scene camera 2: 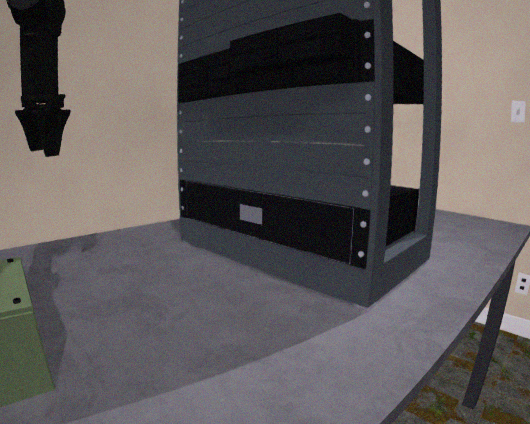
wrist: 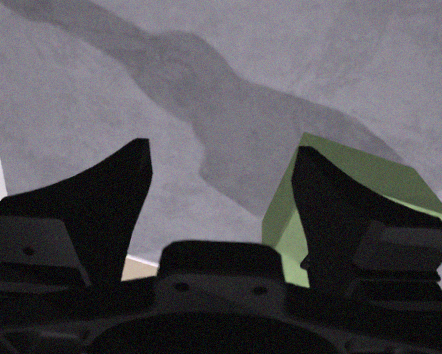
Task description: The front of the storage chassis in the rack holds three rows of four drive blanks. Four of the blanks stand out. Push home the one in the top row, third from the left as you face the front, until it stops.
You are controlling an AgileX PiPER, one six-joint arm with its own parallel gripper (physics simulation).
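The dark rack [scene camera 2: 381, 165] stands on the table in the scene view. A black unit [scene camera 2: 280, 65] with a stepped upper outline sits in its upper part; it looks like the storage chassis, but the separate drive blanks are too dark to tell apart, so the top row's third blank cannot be made out. My gripper [scene camera 2: 44, 151] [wrist: 223, 160] hangs pointing down at the upper left, well to the left of the rack and high above the table. Its fingers are wide apart in the wrist view, with nothing between them. The rack does not show in the wrist view.
A green box [scene camera 2: 22, 350] [wrist: 370, 165] stands on the grey table [scene camera 2: 200, 320] [wrist: 75, 100], at the lower left in the scene view and behind the right finger in the wrist view. A lower black unit [scene camera 2: 300, 227] with a grey label sits in the rack. The wall [scene camera 2: 115, 150] is behind.
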